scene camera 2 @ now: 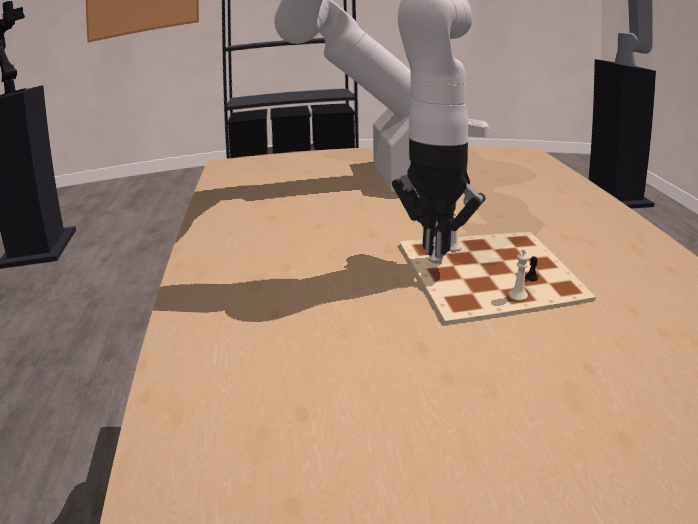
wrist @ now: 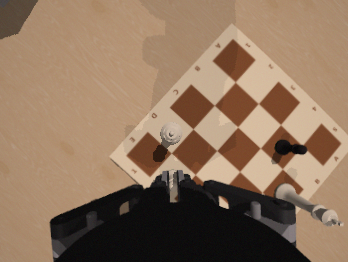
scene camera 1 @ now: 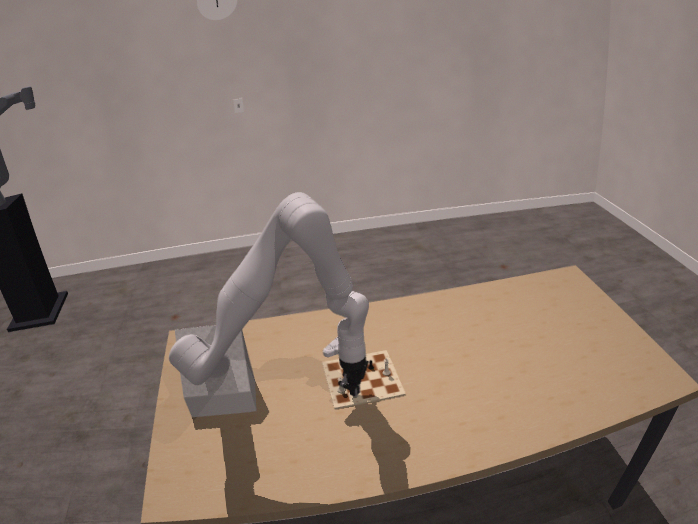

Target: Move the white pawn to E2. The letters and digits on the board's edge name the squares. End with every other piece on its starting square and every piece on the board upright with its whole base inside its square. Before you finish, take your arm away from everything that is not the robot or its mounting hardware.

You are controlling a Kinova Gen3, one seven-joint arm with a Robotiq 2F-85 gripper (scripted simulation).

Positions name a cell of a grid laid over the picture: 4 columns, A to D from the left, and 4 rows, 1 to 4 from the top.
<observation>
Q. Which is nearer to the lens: the white king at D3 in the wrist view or the chessboard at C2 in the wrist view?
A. The chessboard.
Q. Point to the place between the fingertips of the gripper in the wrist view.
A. B3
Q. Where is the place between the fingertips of the gripper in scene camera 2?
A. At C2
</observation>
